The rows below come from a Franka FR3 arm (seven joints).
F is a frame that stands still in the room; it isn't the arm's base.
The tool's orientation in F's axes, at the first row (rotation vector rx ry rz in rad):
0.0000 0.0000 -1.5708
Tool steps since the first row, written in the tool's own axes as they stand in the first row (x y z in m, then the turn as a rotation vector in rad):
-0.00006 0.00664 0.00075 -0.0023 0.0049 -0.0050
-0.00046 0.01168 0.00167 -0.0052 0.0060 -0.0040
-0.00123 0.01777 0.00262 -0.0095 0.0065 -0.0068
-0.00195 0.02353 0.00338 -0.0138 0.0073 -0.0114
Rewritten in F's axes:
0.00664 0.00006 0.00075 0.0049 0.0023 -0.0050
0.01168 0.00046 0.00167 0.0060 0.0052 -0.0040
0.01777 0.00123 0.00262 0.0065 0.0095 -0.0068
0.02353 0.00195 0.00338 0.0073 0.0138 -0.0114

